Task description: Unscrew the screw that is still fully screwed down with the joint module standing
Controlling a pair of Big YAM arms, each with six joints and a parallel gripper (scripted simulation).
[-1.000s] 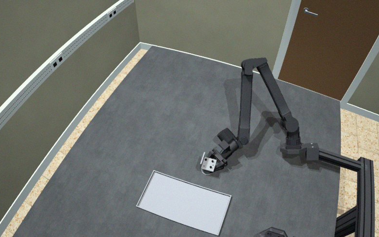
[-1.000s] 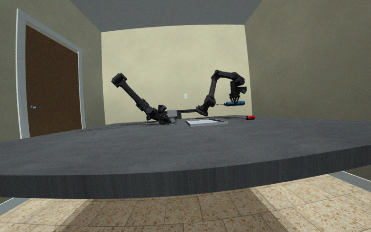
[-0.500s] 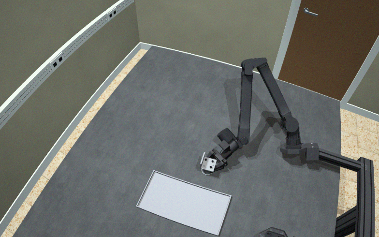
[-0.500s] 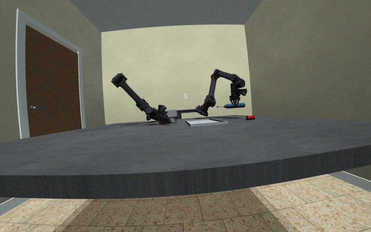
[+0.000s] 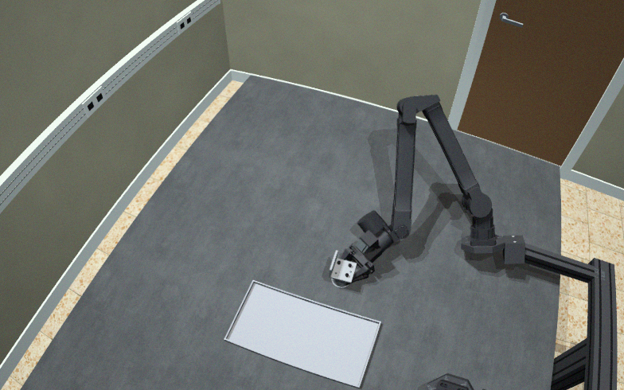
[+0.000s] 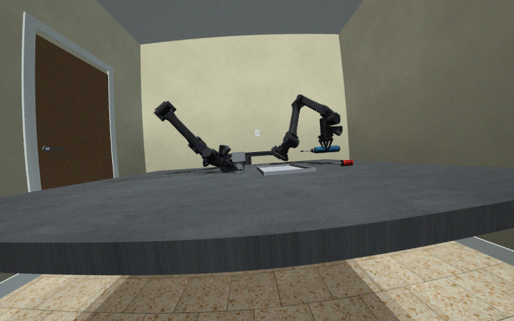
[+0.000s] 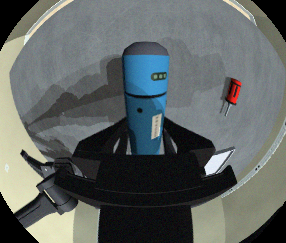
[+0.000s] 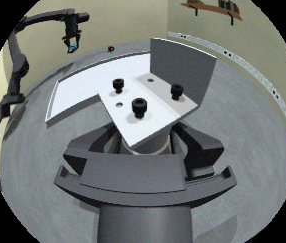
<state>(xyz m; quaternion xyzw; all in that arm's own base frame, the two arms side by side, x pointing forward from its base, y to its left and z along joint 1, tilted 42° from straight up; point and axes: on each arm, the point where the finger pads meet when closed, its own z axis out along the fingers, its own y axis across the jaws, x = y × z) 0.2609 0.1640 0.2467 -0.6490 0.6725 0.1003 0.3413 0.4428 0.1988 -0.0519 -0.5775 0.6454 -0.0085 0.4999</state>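
Now: the grey bracket 5 cm above my right hand. The rest, counted from my right hand: flat white tray 4 cm ahead, 22 cm to the left, 2 cm below; red-handled screwdriver 10 cm ahead, 55 cm to the left, 1 cm below.
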